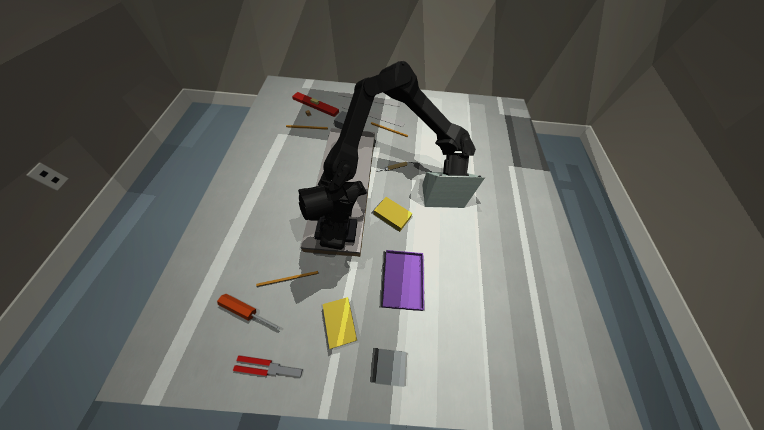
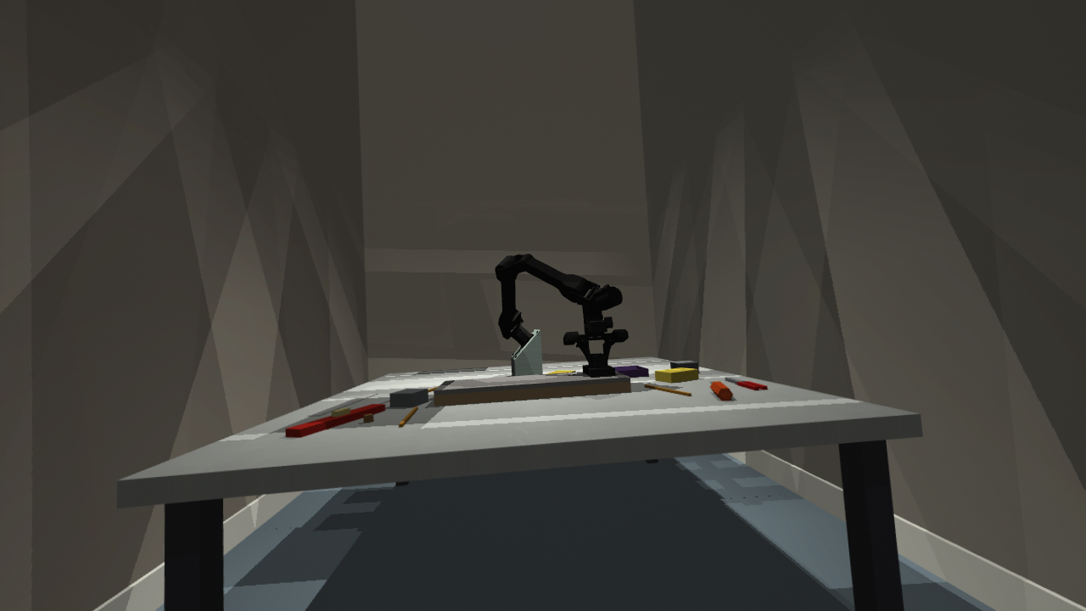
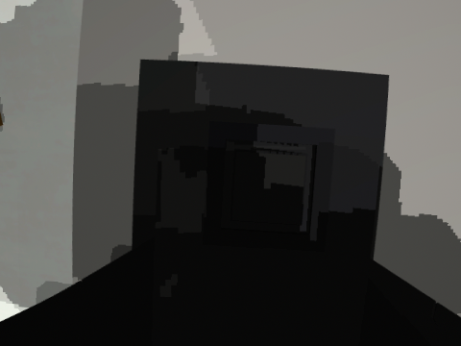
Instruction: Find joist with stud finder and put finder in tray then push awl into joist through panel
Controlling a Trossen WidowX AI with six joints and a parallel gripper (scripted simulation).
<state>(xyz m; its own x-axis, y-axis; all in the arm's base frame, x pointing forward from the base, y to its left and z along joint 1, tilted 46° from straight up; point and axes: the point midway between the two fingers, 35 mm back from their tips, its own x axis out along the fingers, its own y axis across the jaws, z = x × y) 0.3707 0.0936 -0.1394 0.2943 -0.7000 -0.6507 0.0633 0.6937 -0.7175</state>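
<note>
Now: gripper tip 22 cm past the purple tray, 14 cm to the right of it and 5 cm above it. Round my gripper tip: awl: 29 cm to the right, 18 cm behind, 6 cm below; then stud finder: 2 cm above, 1 cm ahead; then red level: 65 cm to the right, 16 cm ahead, 5 cm below.
</note>
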